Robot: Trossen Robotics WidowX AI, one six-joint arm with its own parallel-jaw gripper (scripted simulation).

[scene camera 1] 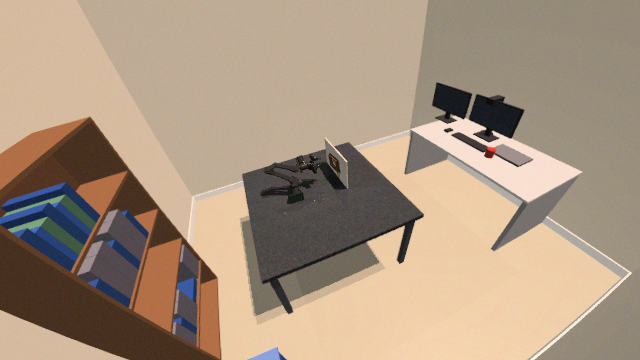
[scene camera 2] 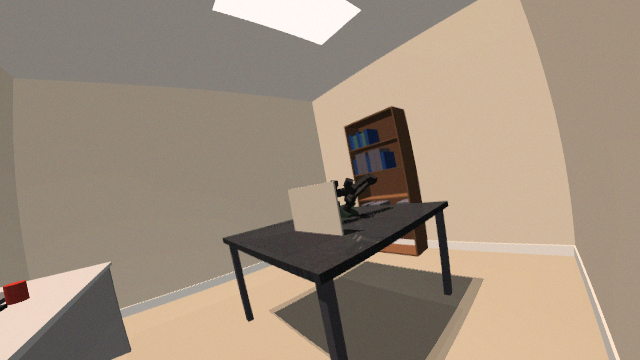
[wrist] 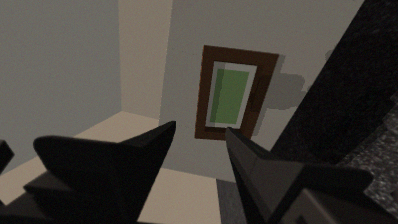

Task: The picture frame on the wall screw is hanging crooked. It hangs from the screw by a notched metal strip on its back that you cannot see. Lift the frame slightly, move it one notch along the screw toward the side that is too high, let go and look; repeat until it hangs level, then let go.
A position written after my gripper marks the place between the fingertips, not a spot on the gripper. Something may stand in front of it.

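Note:
Picture frame point(wrist: 233, 84), visible. My gripper point(wrist: 200, 127), visible too.

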